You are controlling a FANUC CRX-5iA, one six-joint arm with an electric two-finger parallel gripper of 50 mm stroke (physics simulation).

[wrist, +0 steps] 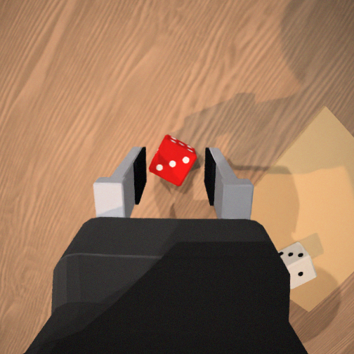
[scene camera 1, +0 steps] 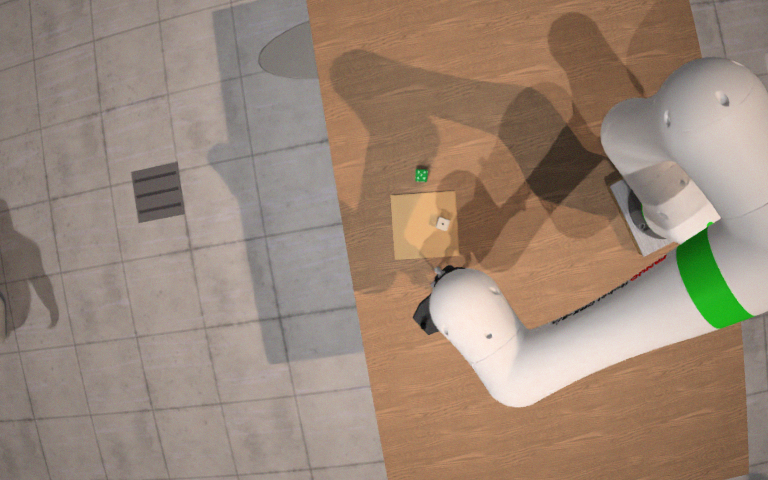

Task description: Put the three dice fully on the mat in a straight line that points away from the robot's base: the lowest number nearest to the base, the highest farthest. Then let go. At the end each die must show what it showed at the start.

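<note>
The red die lies on the table beside the mat with three pips on top, turned at an angle to the fingers; in the scene view it is hidden by the arm. My gripper is open, with its fingers on either side of the die in the wrist view, not gripping it. In the scene view the arm mostly hides the gripper. The white die lies on the yellow mat, near its base-side edge, showing one on top. The green die lies off the mat, just above it in the scene view, showing five.
The robot arm reaches in from the right over the wooden table, low of the mat in the scene view. A pale plate lies by the base at the right. The table's left edge runs a little left of the mat.
</note>
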